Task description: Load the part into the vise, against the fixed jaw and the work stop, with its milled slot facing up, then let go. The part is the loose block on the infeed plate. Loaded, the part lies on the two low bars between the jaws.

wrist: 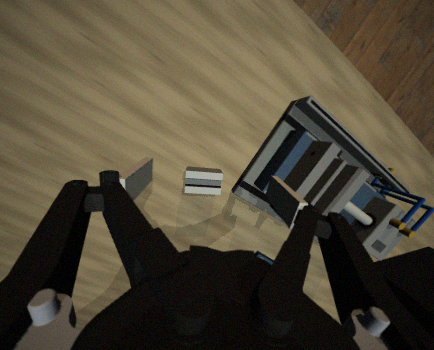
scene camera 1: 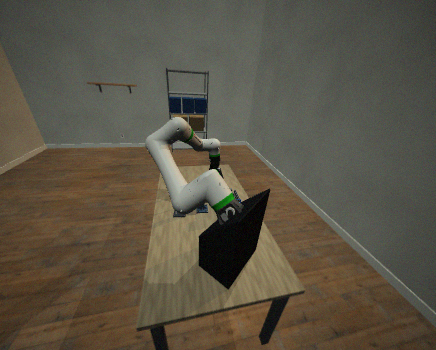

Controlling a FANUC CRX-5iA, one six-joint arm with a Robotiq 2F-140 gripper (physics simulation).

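Frame: origin at the arm's base, x up, y back, z right, level; centimetres.
Where they show: gripper, fingertip midpoint: (wrist: 212,177); arm's base, link origin: (scene camera 1: 231,214).
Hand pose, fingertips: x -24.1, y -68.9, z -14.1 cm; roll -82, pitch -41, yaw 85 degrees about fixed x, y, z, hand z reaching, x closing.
Note:
Things, the pixels of their centre, and the offset from my fingertips. "spot": a spot on its surface instead. Level surfaces: height alone.
- part, body centre: (wrist: 203,180) dx -8.2, dy +1.8, dz -2.4 cm
- vise, body centre: (wrist: 334,196) dx -4.8, dy +18.5, dz +13.6 cm
- blue edge, surface spot: (wrist: 265,257) spot: dx -8.8, dy +24.7, dz -3.9 cm
- table, surface height: dx -9.7 cm
The part (wrist: 203,181), a small light block with a darker lengthwise groove on the side facing the camera, shows in the wrist view between the spread fingers, with bare table around it in the picture. Whether a plate lies under it I cannot tell. My gripper (scene camera 1: 219,173) (wrist: 212,177) is open and empty, above the part. The vise (wrist: 320,159) stands to the right in the wrist view, with grey jaws, a light screw rod and blue parts. The right finger covers some of it. In the scene view the part cannot be made out.
Blue and yellow handles (wrist: 415,207) stick out at the vise's screw end. A blue edge (wrist: 265,257) shows beside the gripper body. In the scene view a black box (scene camera 1: 227,252) stands by the arm's base on the table (scene camera 1: 175,295); small blue and grey items (scene camera 1: 202,208) lie beyond.

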